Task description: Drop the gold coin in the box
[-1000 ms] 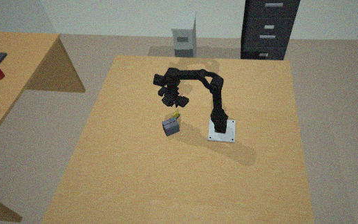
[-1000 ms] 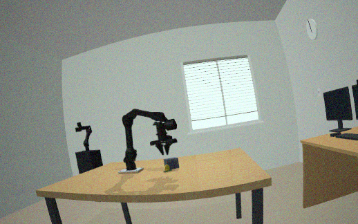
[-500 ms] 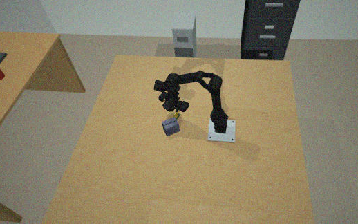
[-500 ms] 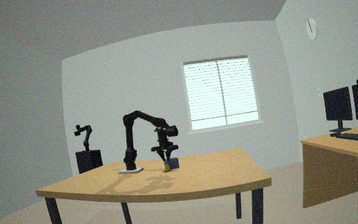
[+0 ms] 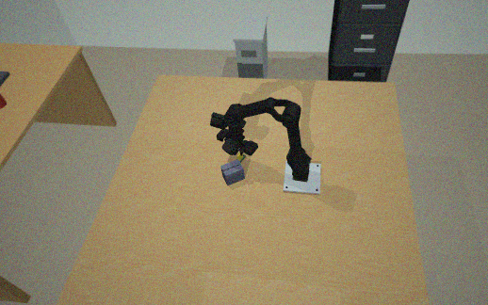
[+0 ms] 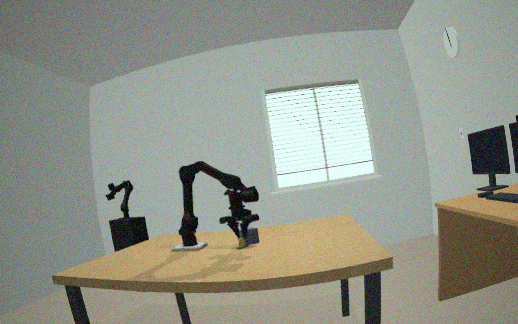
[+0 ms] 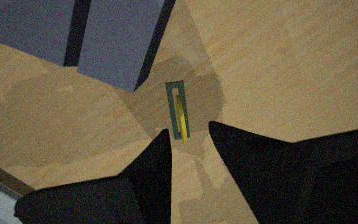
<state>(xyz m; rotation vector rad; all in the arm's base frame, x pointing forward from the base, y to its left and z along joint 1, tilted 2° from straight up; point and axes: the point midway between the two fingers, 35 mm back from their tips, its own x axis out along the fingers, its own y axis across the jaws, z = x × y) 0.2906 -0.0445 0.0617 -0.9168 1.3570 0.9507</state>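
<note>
My gripper tip is 30 mm above the thin gold coin.
</note>
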